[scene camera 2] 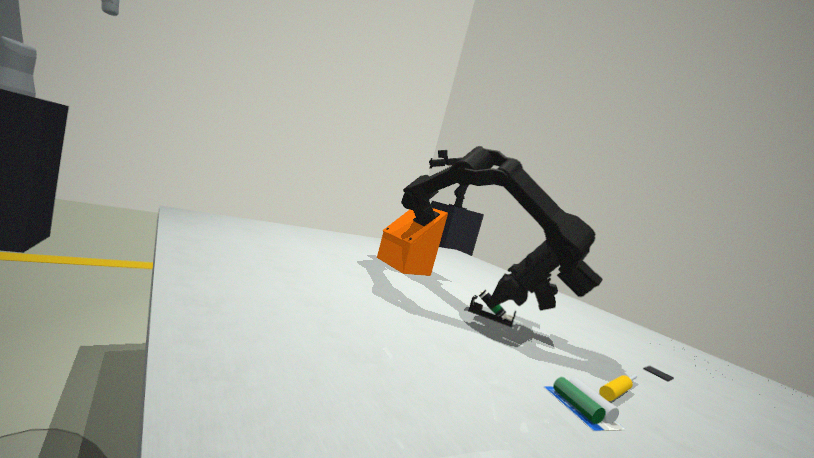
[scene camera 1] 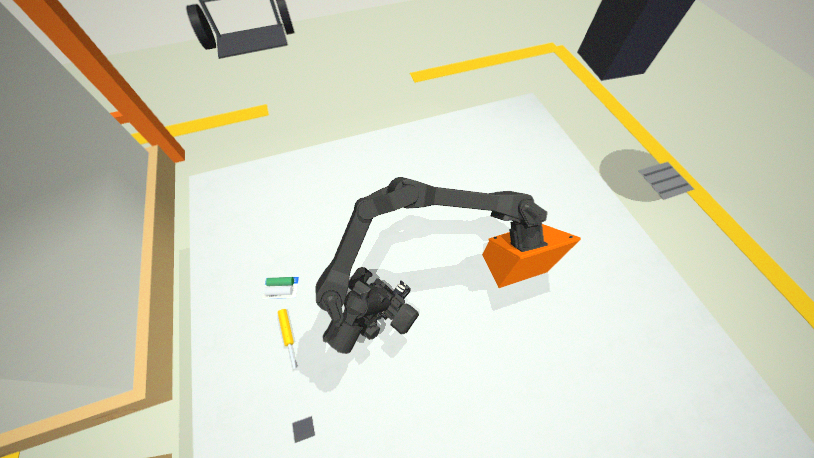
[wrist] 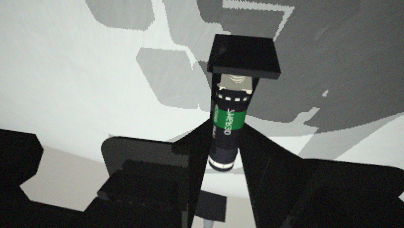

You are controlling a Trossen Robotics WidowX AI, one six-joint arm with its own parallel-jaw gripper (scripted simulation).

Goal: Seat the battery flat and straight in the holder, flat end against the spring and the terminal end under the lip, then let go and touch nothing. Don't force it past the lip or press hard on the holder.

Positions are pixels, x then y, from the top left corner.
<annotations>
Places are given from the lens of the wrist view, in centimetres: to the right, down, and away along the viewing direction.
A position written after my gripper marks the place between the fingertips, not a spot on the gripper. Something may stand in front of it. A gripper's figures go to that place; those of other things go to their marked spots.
my gripper (wrist: 225, 125): 2, 1, 11
battery (wrist: 230, 105): 2, 0, 8
</annotations>
